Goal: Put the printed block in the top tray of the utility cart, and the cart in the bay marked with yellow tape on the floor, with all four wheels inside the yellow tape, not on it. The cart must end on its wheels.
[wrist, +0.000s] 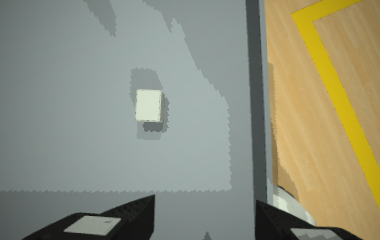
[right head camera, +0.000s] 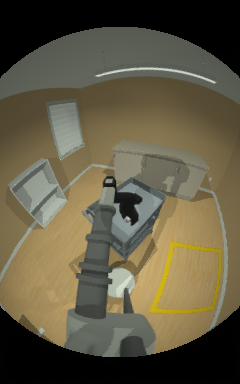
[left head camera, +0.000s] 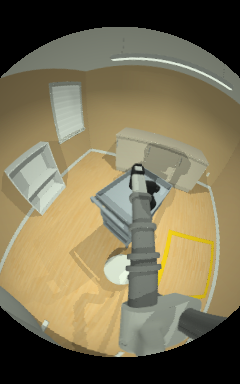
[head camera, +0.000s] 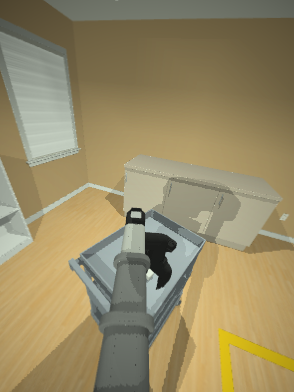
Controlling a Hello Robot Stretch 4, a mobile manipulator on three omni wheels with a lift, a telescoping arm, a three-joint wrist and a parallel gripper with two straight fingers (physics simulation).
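The utility cart [head camera: 91,286] [left head camera: 113,220] stands upright, left of the yellow tape bay [head camera: 226,360] [left head camera: 192,237] [right head camera: 196,247] [wrist: 336,95] and outside it. Its wheels are mostly hidden. The small off-white printed block [head camera: 150,274] [wrist: 149,105] rests in the cart's top tray [head camera: 106,259] [wrist: 65,150], inside the walls; the arm and gripper partly hide it in the head view. My gripper [wrist: 204,215] is open and empty over the tray. In the wrist view the block lies ahead of the fingers, left of the gap between them, apart from both.
A low beige cabinet [head camera: 145,192] [right head camera: 130,167] stands against the wall behind the cart. A white shelf unit [left head camera: 56,174] stands at the left wall. A round white object [left head camera: 116,270] [right head camera: 121,283] is in front of the cart, near its front corner. My arm [head camera: 127,300] reaches over the tray.
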